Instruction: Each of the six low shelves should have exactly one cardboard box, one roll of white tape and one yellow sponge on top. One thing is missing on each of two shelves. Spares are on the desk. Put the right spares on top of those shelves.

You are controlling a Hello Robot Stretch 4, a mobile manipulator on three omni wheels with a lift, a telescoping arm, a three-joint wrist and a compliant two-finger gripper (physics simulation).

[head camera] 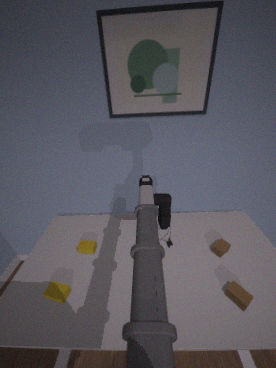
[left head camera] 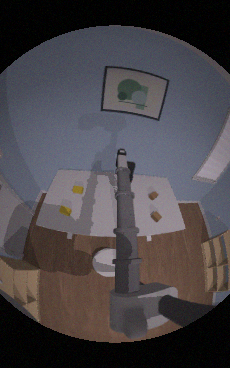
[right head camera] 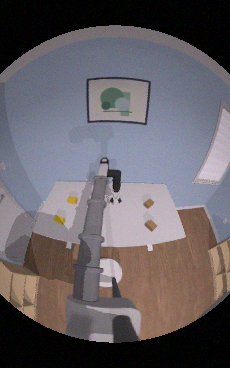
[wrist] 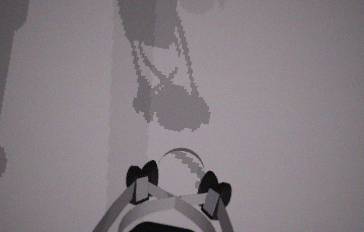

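A roll of white tape [wrist: 175, 171] sits between the fingertips in the wrist view, pale against the desk, its dark rim arc showing. My gripper [wrist: 179, 179] [right head camera: 115, 200] is shut on it. A round shadow lies apart from it, so the roll is held above the desk [head camera: 190, 325] [right head camera: 125, 239]. Two yellow sponges lie on the left: the rear sponge [head camera: 87, 247] [left head camera: 78, 190] [right head camera: 72, 200] and the front sponge [head camera: 57, 292] [left head camera: 65, 210] [right head camera: 59, 220]. Two cardboard boxes lie on the right: the rear box [head camera: 220, 248] [right head camera: 148, 203] and the front box [head camera: 238, 295] [right head camera: 150, 225].
Wooden shelf units stand at the lower left and lower right edges of both side head views; their tops are unclear. A round white stool [left head camera: 103, 262] [right head camera: 112, 272] stands before the desk. A framed picture [head camera: 160, 116] hangs on the blue wall behind the desk.
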